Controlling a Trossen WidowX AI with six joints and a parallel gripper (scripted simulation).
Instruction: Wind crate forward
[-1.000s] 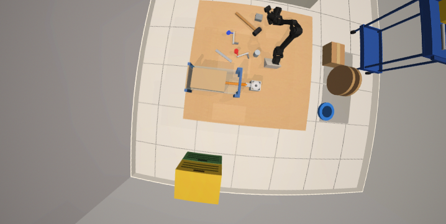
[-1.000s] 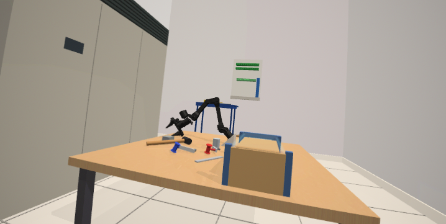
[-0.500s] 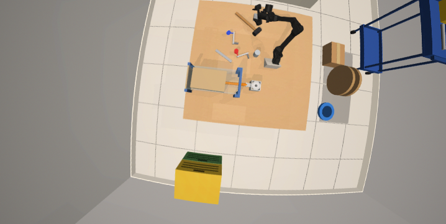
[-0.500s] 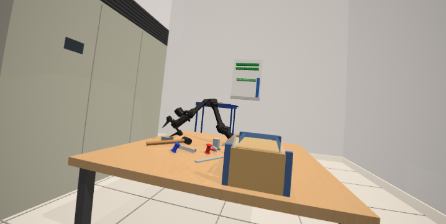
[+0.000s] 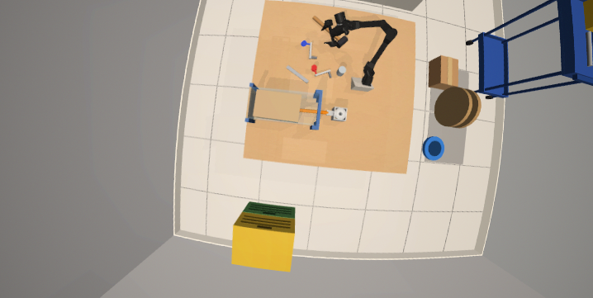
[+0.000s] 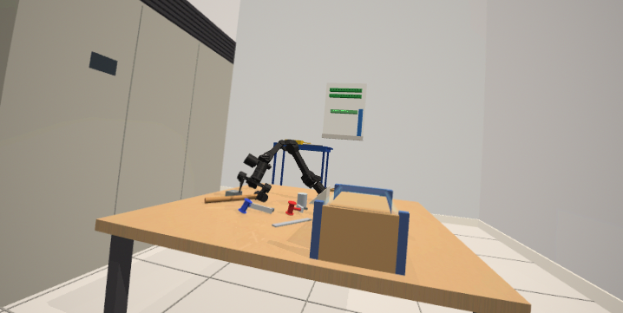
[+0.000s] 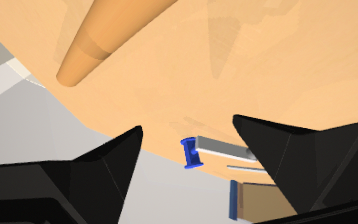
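Now: gripper tip 4 cm past the red-knobbed crank handle, 27 cm to the right of it and 3 cm above it. The rest, counted from my gripper tip: red grip: 1 cm ahead, 27 cm to the left, 2 cm below; blue-knobbed crank: 8 cm ahead, 11 cm to the left, 3 cm below; grey block: 13 cm behind, 18 cm to the right, 3 cm below.
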